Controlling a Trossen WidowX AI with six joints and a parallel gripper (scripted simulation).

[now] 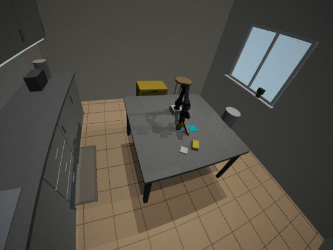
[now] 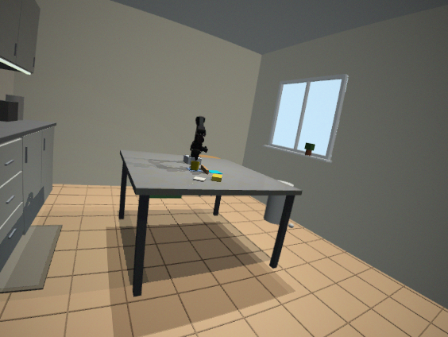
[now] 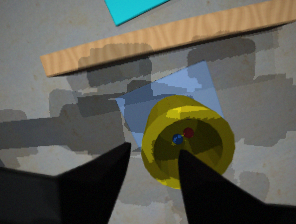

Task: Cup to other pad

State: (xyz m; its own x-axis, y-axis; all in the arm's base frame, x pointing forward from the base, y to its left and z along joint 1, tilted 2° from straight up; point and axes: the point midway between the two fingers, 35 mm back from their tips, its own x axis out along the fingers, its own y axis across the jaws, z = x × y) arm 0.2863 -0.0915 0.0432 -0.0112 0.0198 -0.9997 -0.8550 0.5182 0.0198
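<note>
Right now my gripper tip is 5 cm above the yellow cup, 2 cm short of it and 1 cm to the left of it. The rest, counted from my gripper tip: cyan pad: 16 cm to the left, 9 cm below, 6 cm ahead; brown wooden stick: 7 cm to the left, 7 cm below, 4 cm ahead; yellow block: 31 cm ahead, 7 cm below, 5 cm to the left.
</note>
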